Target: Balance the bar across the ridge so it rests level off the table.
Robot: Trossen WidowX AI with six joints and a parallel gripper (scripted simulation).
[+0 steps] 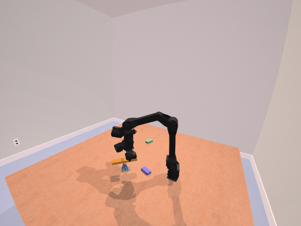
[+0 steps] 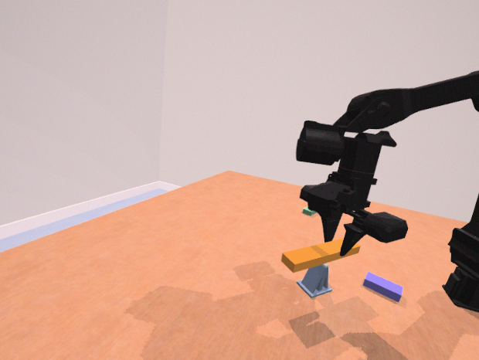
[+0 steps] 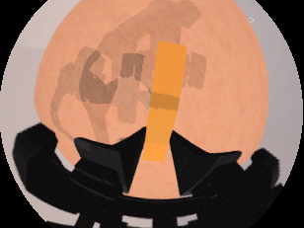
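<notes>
My gripper tip is 20 mm short of the orange bar and 20 mm to the right of it. The rest, counted from my gripper tip: purple block (110 mm behind, 40 mm to the right, 70 mm below); then green block (70 mm ahead, 380 mm to the right, 70 mm below).
</notes>
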